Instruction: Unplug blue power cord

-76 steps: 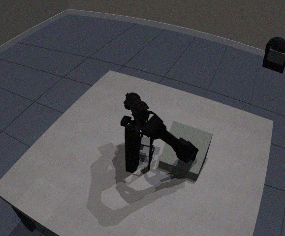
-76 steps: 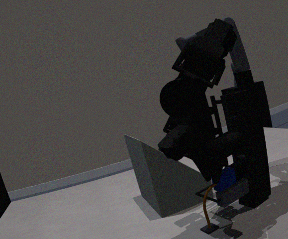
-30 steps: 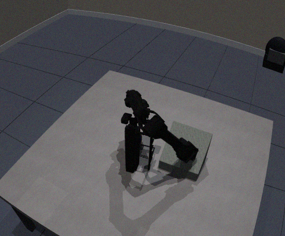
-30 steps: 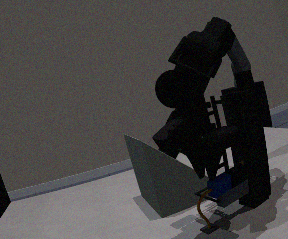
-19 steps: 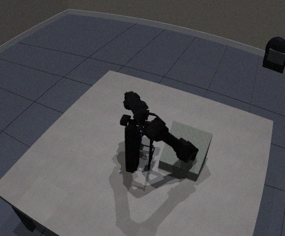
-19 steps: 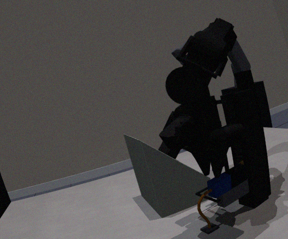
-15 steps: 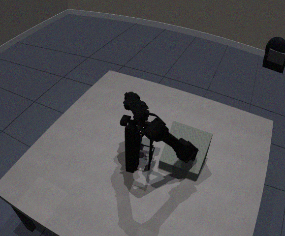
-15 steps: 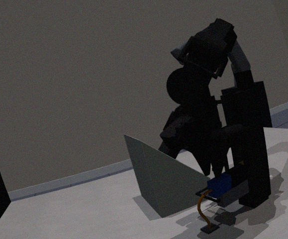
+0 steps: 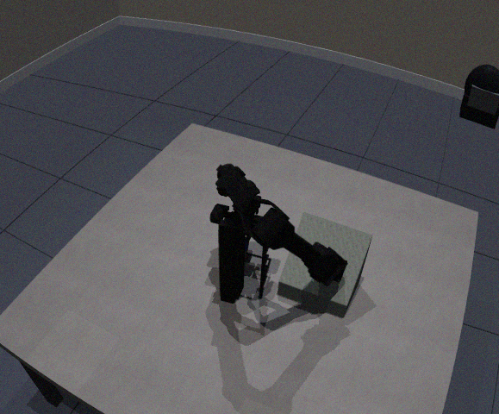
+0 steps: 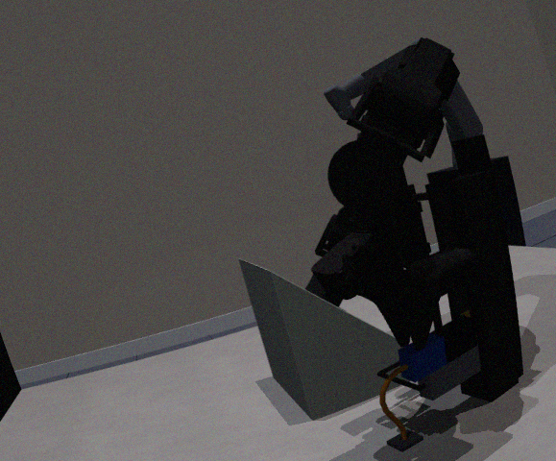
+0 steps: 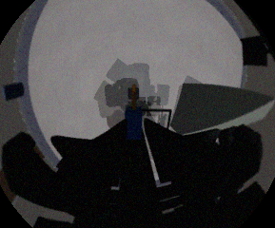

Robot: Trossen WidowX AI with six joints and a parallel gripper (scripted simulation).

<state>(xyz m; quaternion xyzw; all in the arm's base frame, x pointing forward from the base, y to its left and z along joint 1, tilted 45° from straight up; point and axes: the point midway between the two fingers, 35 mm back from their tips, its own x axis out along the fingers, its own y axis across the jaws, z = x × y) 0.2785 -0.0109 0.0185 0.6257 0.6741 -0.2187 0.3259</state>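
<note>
Now: the blue plug 10 mm behind my gripper tip, 30 mm to the left of it and 10 mm below it. Round my gripper tip: dark foot (30 mm to the right, 110 mm below).
</note>
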